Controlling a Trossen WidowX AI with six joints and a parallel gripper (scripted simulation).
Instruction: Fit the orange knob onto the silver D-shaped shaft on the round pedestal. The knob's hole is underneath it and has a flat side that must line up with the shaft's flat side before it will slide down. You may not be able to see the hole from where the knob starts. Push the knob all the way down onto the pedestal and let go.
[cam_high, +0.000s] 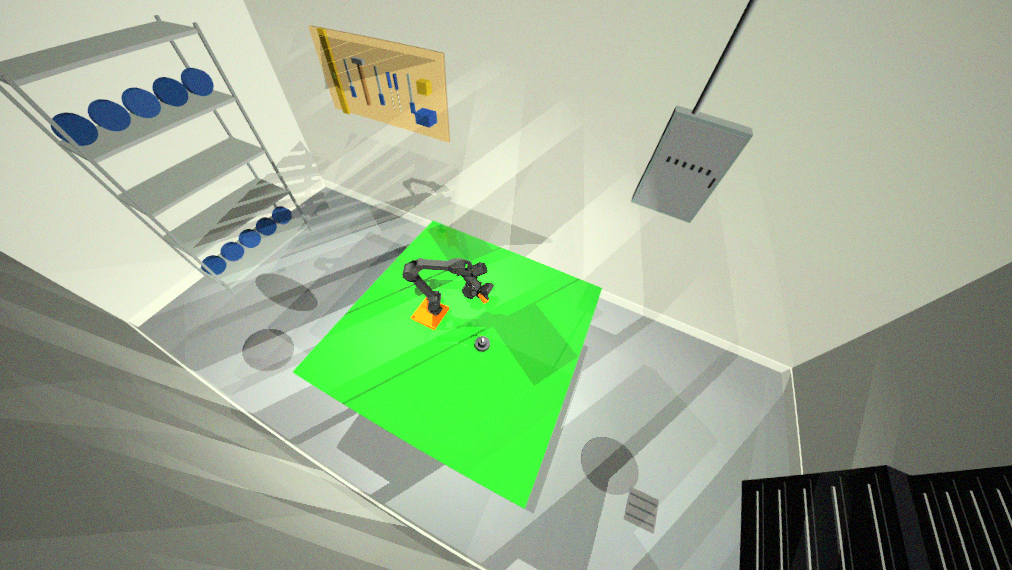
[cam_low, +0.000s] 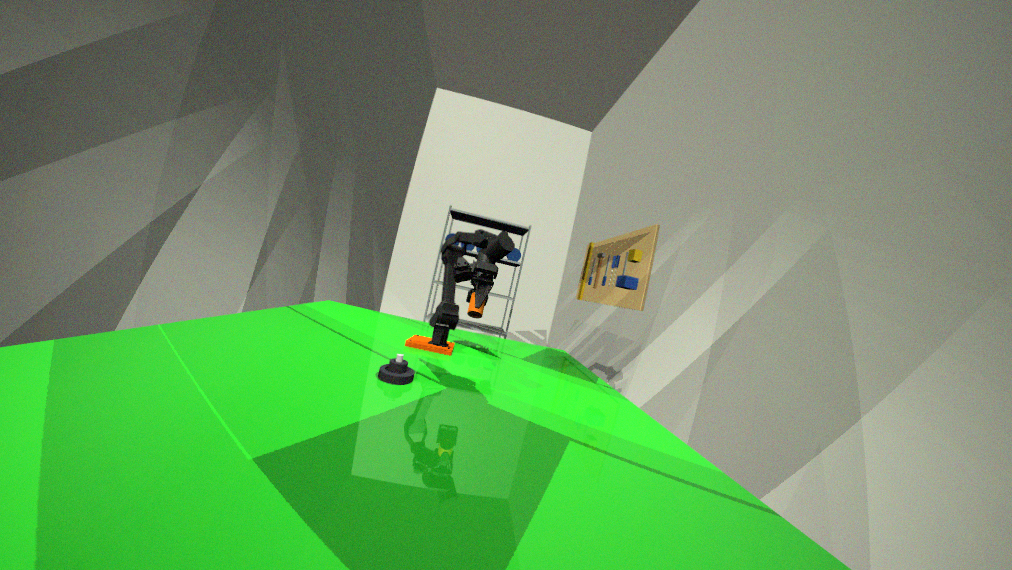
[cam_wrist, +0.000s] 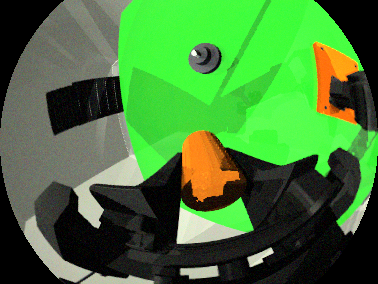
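Now: gripper tip 3 cm below the orange knob and 2 cm past it. Also, from my gripper tip: dark round pedestal 16 cm below, 15 cm to the right, 9 cm ahead.
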